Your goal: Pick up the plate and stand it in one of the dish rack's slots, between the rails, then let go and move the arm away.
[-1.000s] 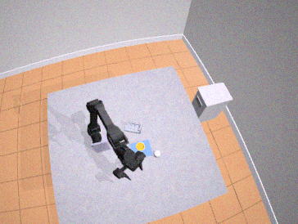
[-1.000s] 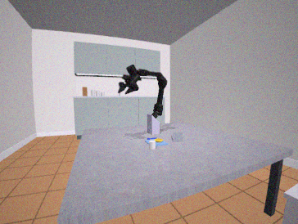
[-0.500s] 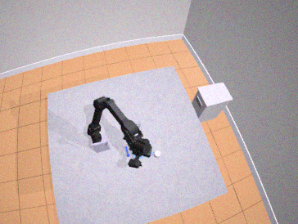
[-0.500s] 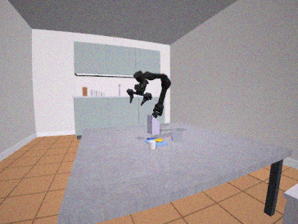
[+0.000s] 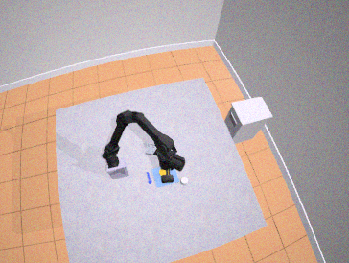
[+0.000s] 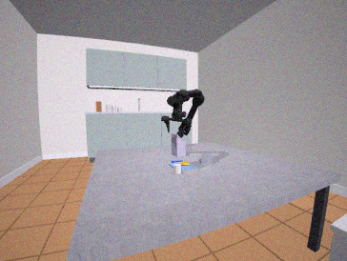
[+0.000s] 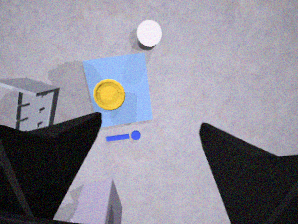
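Right now the yellow plate is 200 mm below my gripper tip, 60 mm to the left of it and 10 mm behind it. Also, from my gripper tip: blue spoon: 210 mm below, 110 mm behind, 40 mm to the left; white cup: 190 mm below, 100 mm ahead, 20 mm to the right; light blue mat: 210 mm below, 40 mm to the left.
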